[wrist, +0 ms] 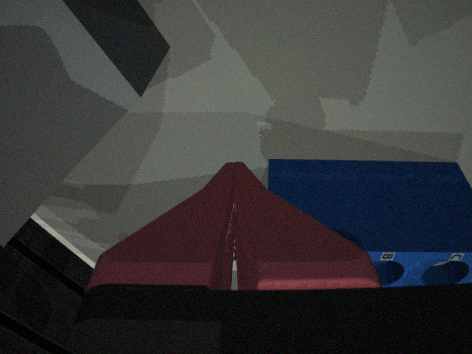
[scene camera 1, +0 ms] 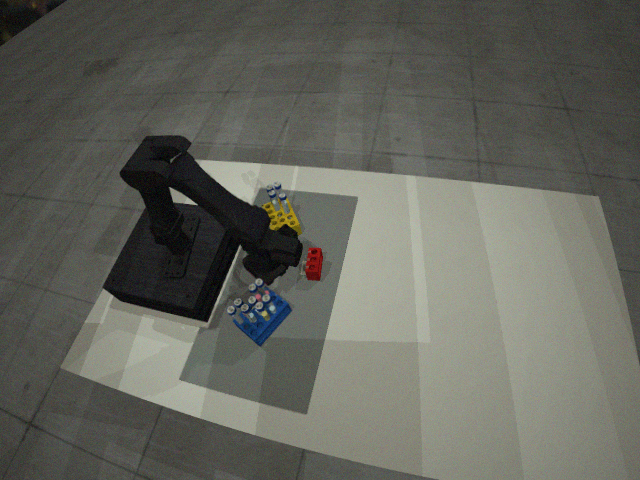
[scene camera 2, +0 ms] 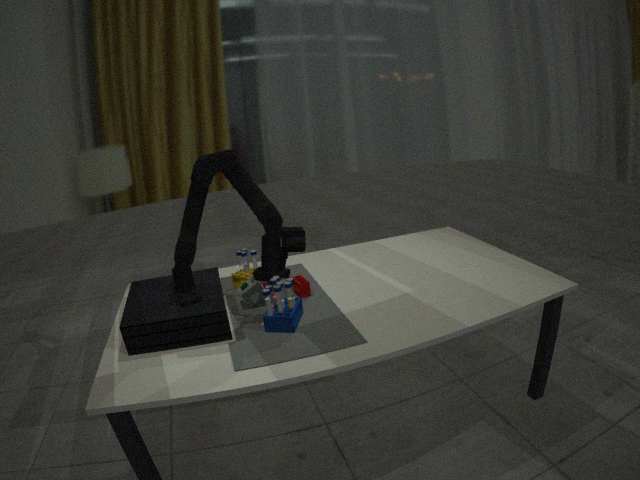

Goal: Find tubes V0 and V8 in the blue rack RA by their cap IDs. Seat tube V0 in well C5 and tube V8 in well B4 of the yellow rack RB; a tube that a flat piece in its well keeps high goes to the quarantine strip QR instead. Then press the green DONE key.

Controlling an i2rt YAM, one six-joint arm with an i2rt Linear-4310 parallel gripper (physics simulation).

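The blue rack RA holds several tubes with blue-rimmed white caps; their IDs are unreadable here. In the wrist view two wells show at the lower right, by small labels. The yellow rack RB holds several tubes at its far end. The red strip with wells, apparently QR, stands to the right of the arm. A green key shows on a grey box. My gripper is shut and empty, above the mat beside the blue rack; the arm hides its fingertips in scene camera 1.
The black base block stands left of the racks. The grey box sits between the racks, near the base. A grey mat lies under the racks on the pale table.
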